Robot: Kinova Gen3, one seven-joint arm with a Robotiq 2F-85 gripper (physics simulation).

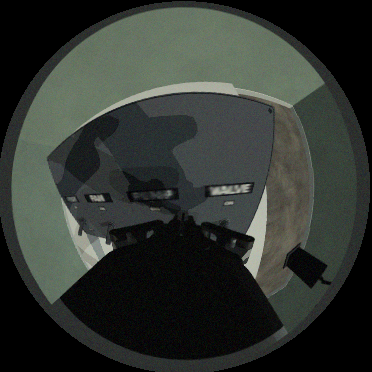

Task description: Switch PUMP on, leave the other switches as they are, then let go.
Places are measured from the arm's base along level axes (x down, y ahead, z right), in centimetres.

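Pixels of known places: gripper, fingertip midpoint: [183, 217].
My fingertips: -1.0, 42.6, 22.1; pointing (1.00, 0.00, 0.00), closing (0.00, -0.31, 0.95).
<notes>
Ahead of a thing's pixels: the offset from my fingertips to its top centre, as dx, dy, dz.
The dark grey panel [225, 145] carries a row of labels. The PUMP label @[-1.0, +4.7, -3.6] [153, 195] is blurred, with a small plate [155, 209] below it. The VALVE label @[-1.0, +2.3, +8.1] [230, 189] is to its right and the FAN label @[-1.0, +7.2, -15.4] [97, 198] to its left. My gripper [183, 217] is shut and empty, low in front of the panel, between the PUMP and VALVE columns. PUMP's switch does not show; the gripper hides that part. VALVE's switch @[-0.8, -5.8, +6.4] [224, 223] shows in part above the right finger linkage. FAN's lever @[-0.8, -0.8, -17.0] [108, 233] shows beside the left linkage.
A further label @[-1.0, +9.6, -27.1] [72, 199], too small to read, is at the far left with a lever [81, 229] below it. A brown mottled surface [287, 190] lies right of the panel. A black box-like object [306, 266] is at the lower right. The arm's shadow falls across the panel.
</notes>
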